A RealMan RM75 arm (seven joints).
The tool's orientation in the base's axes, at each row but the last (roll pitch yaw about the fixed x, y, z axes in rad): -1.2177, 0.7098, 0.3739; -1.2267, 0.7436, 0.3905; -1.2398, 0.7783, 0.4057; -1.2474, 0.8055, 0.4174; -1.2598, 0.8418, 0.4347
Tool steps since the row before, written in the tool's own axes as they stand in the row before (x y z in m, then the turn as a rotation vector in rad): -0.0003, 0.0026, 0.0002, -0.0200, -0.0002, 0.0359; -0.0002, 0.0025, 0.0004, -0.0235, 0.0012, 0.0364; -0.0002, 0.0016, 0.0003, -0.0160, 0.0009, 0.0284; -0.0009, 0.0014, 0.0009, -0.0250, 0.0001, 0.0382; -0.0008, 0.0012, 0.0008, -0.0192, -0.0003, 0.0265
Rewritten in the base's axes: -0.0020, 0.0004, -0.0016, -0.0188, 0.0288, 0.0226; -0.0020, 0.0005, -0.0015, -0.0222, 0.0283, 0.0241; -0.0014, 0.0003, -0.0009, -0.0158, 0.0228, 0.0172; -0.0018, 0.0006, -0.0001, -0.0226, 0.0296, 0.0264; -0.0016, 0.0005, 0.0000, -0.0165, 0.0200, 0.0199
